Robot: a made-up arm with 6 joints.
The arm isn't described. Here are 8 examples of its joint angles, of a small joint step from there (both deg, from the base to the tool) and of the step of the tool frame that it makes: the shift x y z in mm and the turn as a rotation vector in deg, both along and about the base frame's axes.
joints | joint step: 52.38 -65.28 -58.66 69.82 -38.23 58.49 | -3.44 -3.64 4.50 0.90 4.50 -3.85
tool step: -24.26 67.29 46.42 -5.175 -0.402 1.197
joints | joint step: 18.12 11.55 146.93 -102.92 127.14 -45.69 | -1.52 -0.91 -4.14 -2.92 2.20 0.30
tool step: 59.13 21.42 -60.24 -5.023 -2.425 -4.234
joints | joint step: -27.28 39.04 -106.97 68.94 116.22 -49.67 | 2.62 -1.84 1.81 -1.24 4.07 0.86
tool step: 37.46 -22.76 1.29 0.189 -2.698 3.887
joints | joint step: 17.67 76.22 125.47 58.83 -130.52 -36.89 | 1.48 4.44 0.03 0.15 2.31 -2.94
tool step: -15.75 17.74 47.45 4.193 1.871 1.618
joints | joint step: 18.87 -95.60 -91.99 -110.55 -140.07 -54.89 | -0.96 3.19 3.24 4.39 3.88 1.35
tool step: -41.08 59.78 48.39 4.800 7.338 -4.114
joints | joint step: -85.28 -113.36 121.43 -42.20 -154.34 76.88 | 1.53 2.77 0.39 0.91 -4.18 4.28
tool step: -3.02 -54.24 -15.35 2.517 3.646 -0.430
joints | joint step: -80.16 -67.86 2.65 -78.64 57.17 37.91 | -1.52 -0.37 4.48 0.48 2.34 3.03
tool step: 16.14 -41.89 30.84 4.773 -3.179 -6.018
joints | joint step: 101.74 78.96 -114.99 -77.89 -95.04 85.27 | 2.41 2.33 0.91 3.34 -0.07 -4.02
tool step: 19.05 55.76 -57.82 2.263 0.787 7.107
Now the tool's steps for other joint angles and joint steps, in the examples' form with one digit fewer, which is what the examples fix.
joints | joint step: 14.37 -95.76 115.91 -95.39 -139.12 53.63 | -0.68 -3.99 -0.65 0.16 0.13 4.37
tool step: -6.5 1.9 61.5 -2.06 -6.45 -2.72
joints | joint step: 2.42 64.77 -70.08 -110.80 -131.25 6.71 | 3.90 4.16 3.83 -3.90 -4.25 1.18
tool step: 70.6 -89.8 -63.6 8.77 3.37 0.41
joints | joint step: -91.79 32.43 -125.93 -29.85 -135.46 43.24 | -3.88 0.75 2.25 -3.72 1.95 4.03
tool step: 5.4 1.2 -52.0 -6.92 5.21 1.05
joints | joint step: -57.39 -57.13 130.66 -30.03 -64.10 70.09 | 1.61 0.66 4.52 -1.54 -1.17 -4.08
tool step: -39.2 -36.4 -79.4 9.18 1.15 -2.14
